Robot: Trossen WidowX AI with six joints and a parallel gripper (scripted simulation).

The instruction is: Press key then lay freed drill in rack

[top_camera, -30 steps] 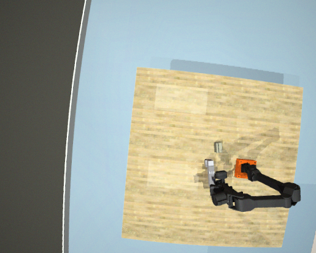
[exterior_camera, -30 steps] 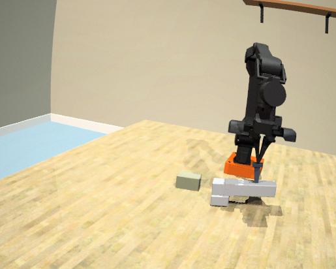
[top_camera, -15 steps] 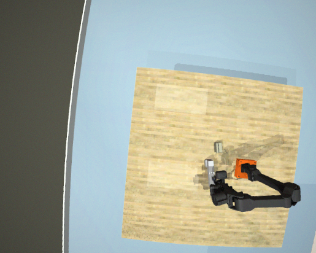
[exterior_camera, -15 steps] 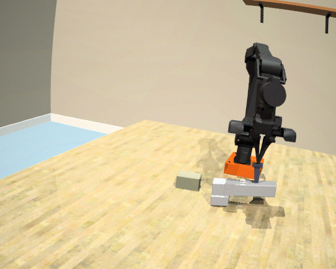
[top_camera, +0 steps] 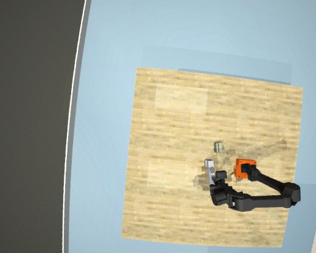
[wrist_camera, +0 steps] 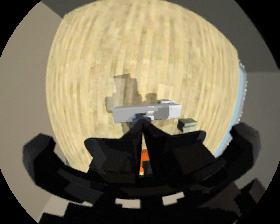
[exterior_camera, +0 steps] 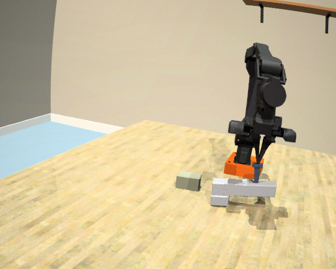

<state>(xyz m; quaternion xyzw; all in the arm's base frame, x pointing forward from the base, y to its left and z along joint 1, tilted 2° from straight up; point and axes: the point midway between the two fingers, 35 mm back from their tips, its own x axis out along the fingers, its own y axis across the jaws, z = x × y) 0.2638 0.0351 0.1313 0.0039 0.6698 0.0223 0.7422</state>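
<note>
The thin dark blue key lies 3 cm below my gripper tip. The rest, counted from my gripper tip: housing 1 cm behind, 3 cm to the right, 9 cm below; grey slatted rack 8 cm behind, 20 cm to the right, 12 cm below; drill 1 cm behind, 5 cm to the right, 8 cm below.
</note>
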